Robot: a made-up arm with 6 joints.
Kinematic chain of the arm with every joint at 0, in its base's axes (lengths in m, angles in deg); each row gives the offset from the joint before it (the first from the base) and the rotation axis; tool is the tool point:
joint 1: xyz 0 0 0.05 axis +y
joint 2: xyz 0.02 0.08 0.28 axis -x
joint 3: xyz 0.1 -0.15 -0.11 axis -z
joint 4: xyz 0 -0.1 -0.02 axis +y
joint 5: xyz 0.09 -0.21 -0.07 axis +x
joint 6: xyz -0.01 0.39 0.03 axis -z
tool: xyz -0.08 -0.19 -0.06
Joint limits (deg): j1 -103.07..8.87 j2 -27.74..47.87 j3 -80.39..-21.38 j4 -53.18..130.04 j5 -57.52..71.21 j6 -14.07..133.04
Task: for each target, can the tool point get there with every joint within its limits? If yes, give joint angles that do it. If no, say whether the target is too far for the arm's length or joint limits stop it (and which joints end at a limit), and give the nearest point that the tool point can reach.
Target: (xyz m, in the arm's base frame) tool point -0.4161 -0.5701 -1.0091
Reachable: no: joint limits stop it (at a limit: joint 1, joint 2, joint 5, joint 6) | nearest point -0.3677 -0.3339 -0.4319 | short by 0.626 m
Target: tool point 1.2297 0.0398 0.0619
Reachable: no: joint limits stop it (at a limit: joint 1, joint 3, joint 5, joint 6) | nearest point 0.6085 0.0228 0.1253 | short by 0.625 m
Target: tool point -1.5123 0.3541 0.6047
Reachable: no: too far | nearest point -0.8056 -0.0815 0.3455 | short by 0.870 m
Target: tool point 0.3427 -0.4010 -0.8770
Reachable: no: joint limits stop it (at a limit: joint 3, joint 5, joint 6) | nearest point 0.1548 -0.1962 -0.3687 | short by 0.579 m
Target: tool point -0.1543 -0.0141 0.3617
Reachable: yes | joints -78.84 11.67 -71.16 104.91 49.77 25.07
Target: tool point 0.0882 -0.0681 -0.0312
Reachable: yes | joints -94.58 4.98 -26.68 14.25 -21.99 92.97
